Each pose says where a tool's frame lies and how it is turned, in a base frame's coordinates. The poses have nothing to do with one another.
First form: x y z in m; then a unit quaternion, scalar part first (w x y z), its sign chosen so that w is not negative.
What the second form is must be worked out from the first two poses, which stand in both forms.
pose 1, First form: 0.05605 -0.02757 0.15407 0.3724 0.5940 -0.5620 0.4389
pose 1, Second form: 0.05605 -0.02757 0.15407 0.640 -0.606 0.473 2.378
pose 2, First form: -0.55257 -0.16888 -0.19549 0.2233 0.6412 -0.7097 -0.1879
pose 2, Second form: -0.55257 -0.16888 -0.19549 0.658 -0.728 -0.193 2.691
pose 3, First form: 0.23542 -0.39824 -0.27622 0.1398 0.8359 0.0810 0.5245
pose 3, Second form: 0.23542 -0.39824 -0.27622 0.844 0.082 0.530 2.861
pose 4, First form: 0.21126 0.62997 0.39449 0.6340 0.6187 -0.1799 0.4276
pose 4, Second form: 0.21126 0.62997 0.39449 0.800 -0.233 0.553 1.768
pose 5, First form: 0.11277 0.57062 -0.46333 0.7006 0.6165 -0.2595 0.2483
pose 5, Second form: 0.11277 0.57062 -0.46333 0.864 -0.364 0.348 1.589
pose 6, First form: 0.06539 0.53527 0.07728 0.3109 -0.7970 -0.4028 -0.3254
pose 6, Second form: 0.06539 0.53527 0.07728 -0.839 -0.424 -0.342 2.509
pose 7, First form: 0.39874 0.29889 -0.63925 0.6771 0.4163 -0.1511 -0.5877
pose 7, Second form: 0.39874 0.29889 -0.63925 0.566 -0.205 -0.799 1.654
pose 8, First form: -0.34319 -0.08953 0.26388 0.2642 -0.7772 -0.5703 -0.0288
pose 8, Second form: -0.34319 -0.08953 0.26388 -0.806 -0.591 -0.030 2.607
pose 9, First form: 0.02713 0.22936 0.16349 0.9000 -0.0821 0.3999 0.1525
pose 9, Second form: 0.02713 0.22936 0.16349 -0.188 0.918 0.350 0.902
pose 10, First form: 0.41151 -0.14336 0.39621 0.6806 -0.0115 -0.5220 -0.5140
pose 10, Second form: 0.41151 -0.14336 0.39621 -0.016 -0.712 -0.702 1.644
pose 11, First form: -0.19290 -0.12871 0.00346 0.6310 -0.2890 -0.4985 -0.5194
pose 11, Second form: -0.19290 -0.12871 0.00346 -0.373 -0.643 -0.670 1.776
